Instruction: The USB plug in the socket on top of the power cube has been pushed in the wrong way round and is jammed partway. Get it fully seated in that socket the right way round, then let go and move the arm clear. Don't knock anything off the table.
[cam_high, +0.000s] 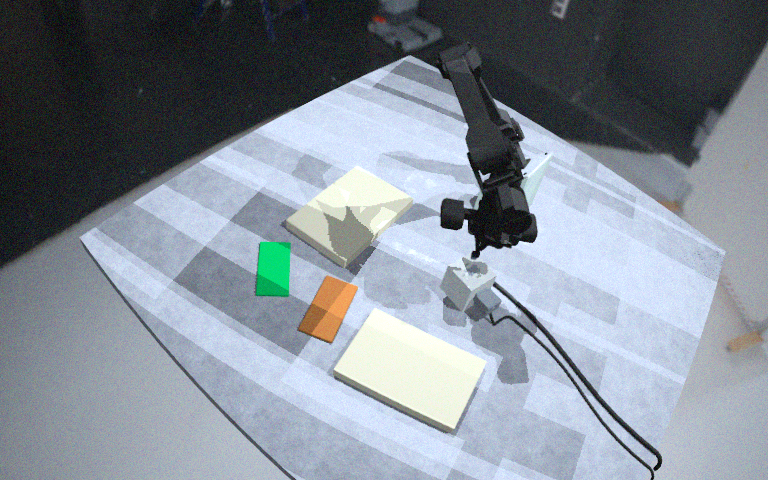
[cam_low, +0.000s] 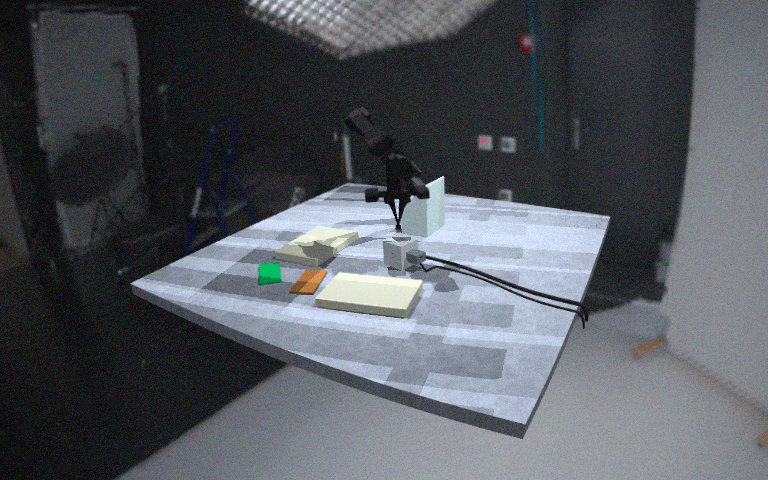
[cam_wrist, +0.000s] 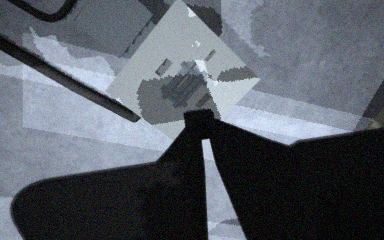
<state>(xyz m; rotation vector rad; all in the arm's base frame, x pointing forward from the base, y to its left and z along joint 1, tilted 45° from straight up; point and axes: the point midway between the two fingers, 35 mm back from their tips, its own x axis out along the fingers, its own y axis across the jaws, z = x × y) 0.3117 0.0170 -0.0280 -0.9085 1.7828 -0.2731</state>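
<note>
Now: the dark USB plug 2 cm below my gripper tip. Round my gripper tip: USB socket (1 cm to the left, 7 cm below); orange card (21 cm ahead, 20 cm to the right, 13 cm below); green card (20 cm ahead, 35 cm to the right, 13 cm below).
</note>
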